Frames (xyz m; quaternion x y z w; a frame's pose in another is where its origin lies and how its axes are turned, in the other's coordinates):
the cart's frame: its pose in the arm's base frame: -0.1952 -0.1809 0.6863 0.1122 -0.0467 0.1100 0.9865
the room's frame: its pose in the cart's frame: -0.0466 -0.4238 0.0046 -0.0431 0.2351 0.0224 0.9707
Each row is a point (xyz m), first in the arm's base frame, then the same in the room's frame.
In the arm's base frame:
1: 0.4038 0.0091 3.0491
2: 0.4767 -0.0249 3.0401
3: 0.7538 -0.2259 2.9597
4: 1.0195 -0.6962 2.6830
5: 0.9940 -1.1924 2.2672
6: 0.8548 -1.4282 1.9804
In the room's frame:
1: -0.1494 0.7409 2.4722
2: -0.0922 0.6868 2.4908
3: 0.1184 0.4067 2.5201
4: 0.3010 -0.1517 2.3680
5: 0.2634 -0.6706 1.9818
6: 0.1626 -0.8929 1.6693

